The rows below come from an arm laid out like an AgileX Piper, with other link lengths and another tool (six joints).
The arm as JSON. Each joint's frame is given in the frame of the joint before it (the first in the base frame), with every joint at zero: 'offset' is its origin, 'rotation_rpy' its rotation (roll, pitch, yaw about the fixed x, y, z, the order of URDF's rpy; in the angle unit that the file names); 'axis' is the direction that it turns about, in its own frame. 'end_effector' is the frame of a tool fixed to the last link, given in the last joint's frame.
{
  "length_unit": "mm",
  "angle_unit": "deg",
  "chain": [
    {
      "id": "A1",
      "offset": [
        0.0,
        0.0,
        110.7
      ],
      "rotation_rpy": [
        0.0,
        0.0,
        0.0
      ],
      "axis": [
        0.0,
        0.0,
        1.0
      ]
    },
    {
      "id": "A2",
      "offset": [
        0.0,
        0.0,
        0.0
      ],
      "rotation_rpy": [
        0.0,
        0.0,
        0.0
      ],
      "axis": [
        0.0,
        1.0,
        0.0
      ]
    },
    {
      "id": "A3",
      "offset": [
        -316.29,
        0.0,
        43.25
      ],
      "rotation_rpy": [
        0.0,
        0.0,
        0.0
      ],
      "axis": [
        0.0,
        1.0,
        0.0
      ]
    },
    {
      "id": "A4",
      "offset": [
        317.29,
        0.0,
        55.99
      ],
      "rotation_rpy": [
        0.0,
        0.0,
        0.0
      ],
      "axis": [
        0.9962,
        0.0,
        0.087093
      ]
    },
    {
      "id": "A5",
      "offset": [
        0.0,
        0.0,
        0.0
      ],
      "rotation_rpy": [
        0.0,
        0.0,
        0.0
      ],
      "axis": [
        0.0,
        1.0,
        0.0
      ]
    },
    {
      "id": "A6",
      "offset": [
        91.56,
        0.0,
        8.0
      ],
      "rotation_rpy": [
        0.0,
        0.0,
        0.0
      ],
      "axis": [
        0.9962,
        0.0,
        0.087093
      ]
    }
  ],
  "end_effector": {
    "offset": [
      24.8,
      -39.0,
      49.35
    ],
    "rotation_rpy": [
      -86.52,
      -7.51,
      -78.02
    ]
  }
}
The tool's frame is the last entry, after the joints.
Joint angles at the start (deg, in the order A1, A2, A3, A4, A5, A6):
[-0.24 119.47 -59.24 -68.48 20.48 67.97]
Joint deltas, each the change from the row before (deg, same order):
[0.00 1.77 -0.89 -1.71 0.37 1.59]
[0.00 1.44 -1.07 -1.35 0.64 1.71]
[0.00 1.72 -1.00 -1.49 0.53 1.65]
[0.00 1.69 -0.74 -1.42 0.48 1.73]
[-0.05 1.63 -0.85 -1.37 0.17 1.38]
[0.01 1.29 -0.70 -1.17 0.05 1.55]
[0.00 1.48 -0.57 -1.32 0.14 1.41]
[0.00 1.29 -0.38 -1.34 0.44 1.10]
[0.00 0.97 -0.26 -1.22 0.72 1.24]
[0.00 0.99 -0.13 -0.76 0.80 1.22]
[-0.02 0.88 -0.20 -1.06 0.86 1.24]
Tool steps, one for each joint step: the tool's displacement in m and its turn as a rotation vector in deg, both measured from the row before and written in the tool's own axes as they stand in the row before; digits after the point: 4 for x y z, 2 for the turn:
[-0.0003 0.0011 0.0097 -0.52 0.52 -0.19]
[0.0009 -0.0008 0.0069 -0.12 0.75 0.36]
[0.0000 0.0008 0.0091 -0.38 0.65 0.10]
[-0.0004 0.0028 0.0095 -0.54 0.57 0.19]
[-0.0007 0.0015 0.0092 -0.33 0.30 -0.06]
[-0.0009 0.0012 0.0072 -0.08 0.15 0.26]
[-0.0013 0.0030 0.0087 -0.42 0.22 -0.06]
[-0.0009 0.0034 0.0075 -0.56 0.50 -0.37]
[0.0001 0.0029 0.0051 -0.40 0.77 -0.07]
[0.0002 0.0047 0.0055 -0.63 0.78 0.32]
[0.0006 0.0032 0.0044 -0.37 0.90 0.09]

